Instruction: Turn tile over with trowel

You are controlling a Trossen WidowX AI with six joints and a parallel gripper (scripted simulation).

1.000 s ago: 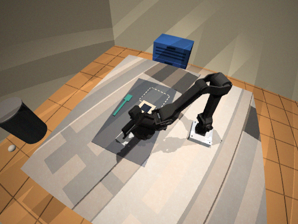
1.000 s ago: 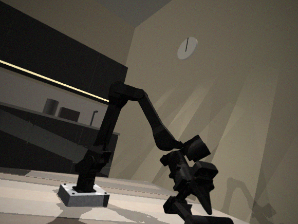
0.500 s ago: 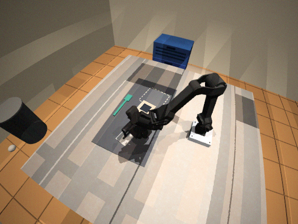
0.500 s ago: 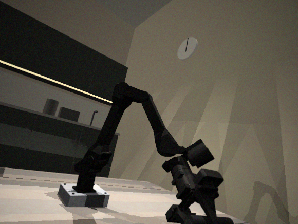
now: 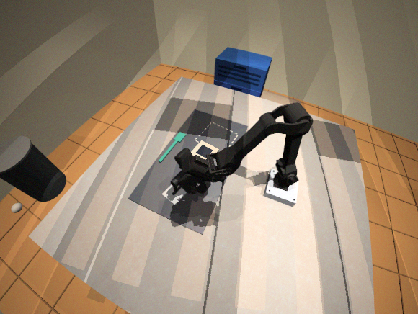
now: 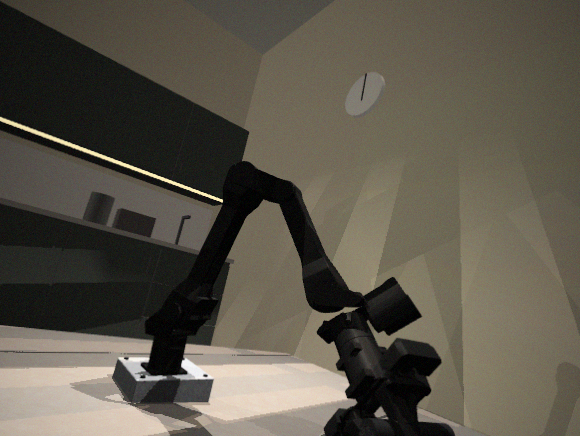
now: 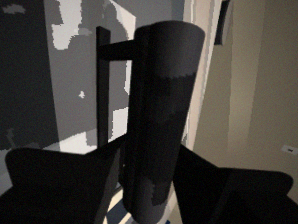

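Now: gripper tip 10 mm past the grey mat, 120 mm to the left of it and 70 mm above it. From my gripper tip the other things lie so: tan square tile 30 mm behind, 160 mm to the right, 40 mm below; teal trowel 120 mm ahead, 150 mm to the right, 50 mm below.
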